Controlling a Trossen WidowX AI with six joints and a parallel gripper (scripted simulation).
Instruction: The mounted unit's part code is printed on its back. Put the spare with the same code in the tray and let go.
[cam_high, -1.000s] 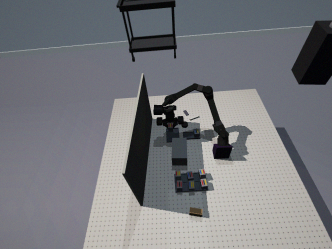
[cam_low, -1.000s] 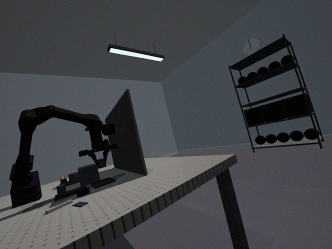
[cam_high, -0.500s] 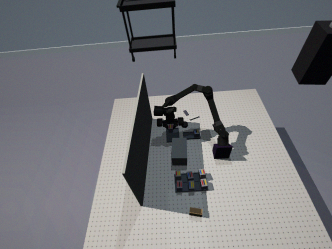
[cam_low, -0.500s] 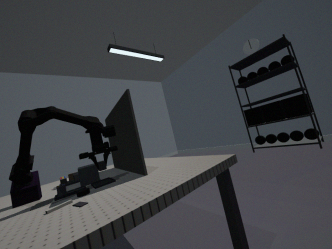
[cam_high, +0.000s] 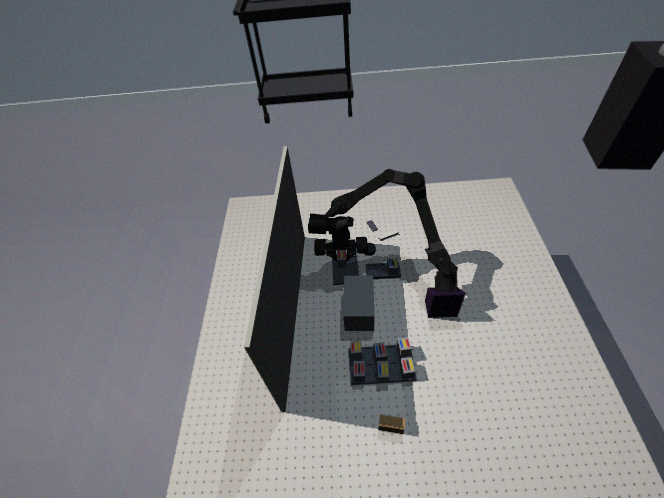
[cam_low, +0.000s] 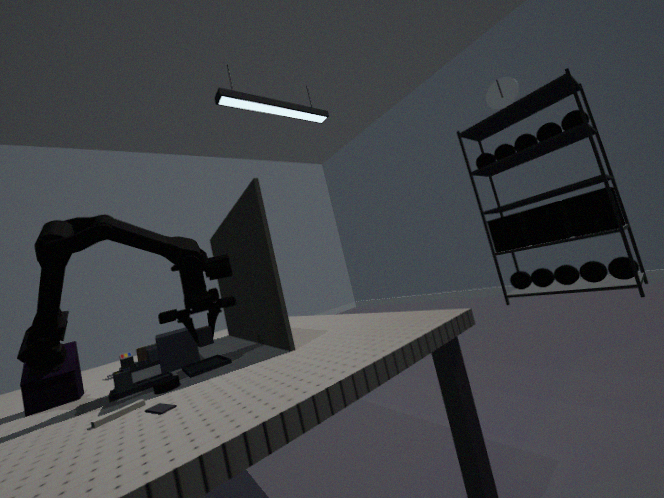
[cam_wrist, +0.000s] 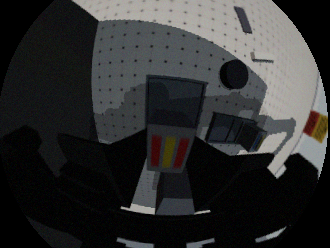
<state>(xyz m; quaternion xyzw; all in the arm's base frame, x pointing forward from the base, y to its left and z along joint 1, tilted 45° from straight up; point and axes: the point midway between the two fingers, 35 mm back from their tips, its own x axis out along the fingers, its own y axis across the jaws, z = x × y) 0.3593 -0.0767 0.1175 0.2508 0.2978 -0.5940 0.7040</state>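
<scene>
Right now the dark square tray is 6 cm below my gripper tip and 1 cm behind it. From my gripper tip the other things lie so: thin rod: 19 cm to the right, 17 cm behind, 6 cm below; tall black panel: 18 cm to the left, 16 cm ahead, 16 cm above; grey mounted unit: 18 cm to the left, 7 cm behind, 1 cm below.
</scene>
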